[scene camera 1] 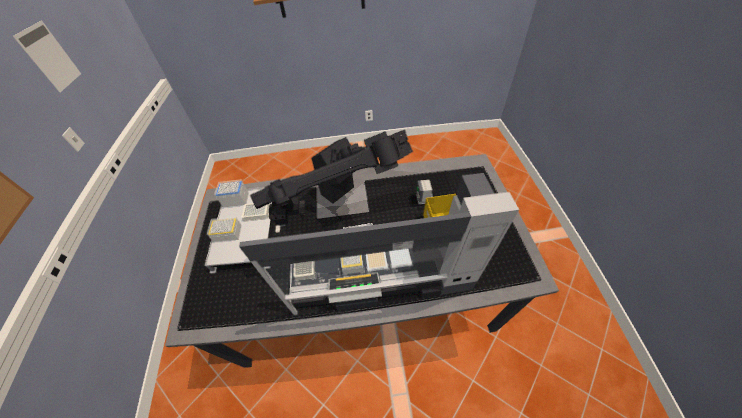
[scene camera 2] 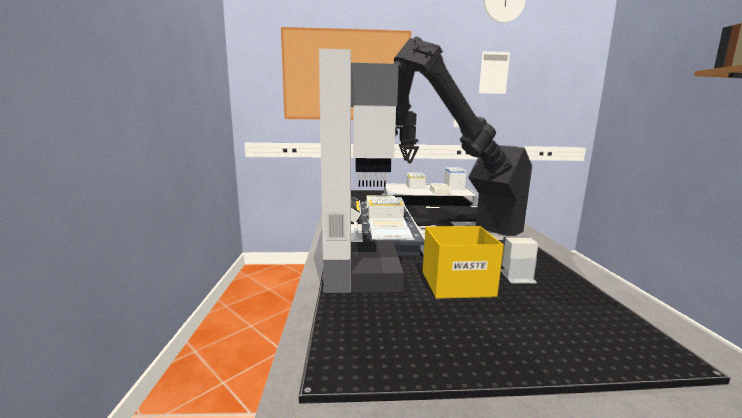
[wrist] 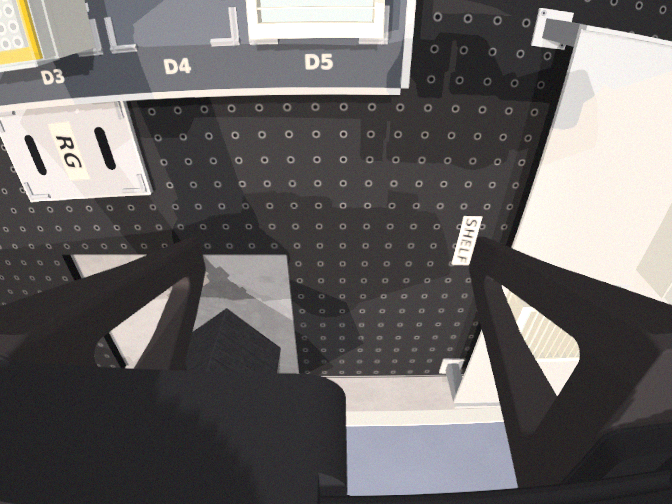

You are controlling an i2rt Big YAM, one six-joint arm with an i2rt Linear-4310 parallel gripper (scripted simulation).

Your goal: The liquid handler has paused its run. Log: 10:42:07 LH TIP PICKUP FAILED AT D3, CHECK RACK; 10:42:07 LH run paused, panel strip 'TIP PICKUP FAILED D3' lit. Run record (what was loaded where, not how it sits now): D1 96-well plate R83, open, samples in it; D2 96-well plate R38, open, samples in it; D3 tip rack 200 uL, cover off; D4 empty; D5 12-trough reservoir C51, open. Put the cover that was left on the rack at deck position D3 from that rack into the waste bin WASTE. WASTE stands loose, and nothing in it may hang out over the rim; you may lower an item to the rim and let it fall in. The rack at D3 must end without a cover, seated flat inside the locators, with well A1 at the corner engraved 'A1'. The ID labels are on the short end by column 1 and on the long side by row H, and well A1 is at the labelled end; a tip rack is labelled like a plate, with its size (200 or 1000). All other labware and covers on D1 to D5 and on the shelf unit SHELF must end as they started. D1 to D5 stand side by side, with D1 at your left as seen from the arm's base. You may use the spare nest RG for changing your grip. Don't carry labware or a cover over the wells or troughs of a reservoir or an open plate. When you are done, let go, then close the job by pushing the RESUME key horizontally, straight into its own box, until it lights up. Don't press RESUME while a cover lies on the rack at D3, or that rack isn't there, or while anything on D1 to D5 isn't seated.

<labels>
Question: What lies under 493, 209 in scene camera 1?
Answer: A tower.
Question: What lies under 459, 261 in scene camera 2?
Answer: A yellow waste bin.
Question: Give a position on an RG nest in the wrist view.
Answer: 83, 118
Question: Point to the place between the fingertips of my gripper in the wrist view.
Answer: At 337, 252
</labels>
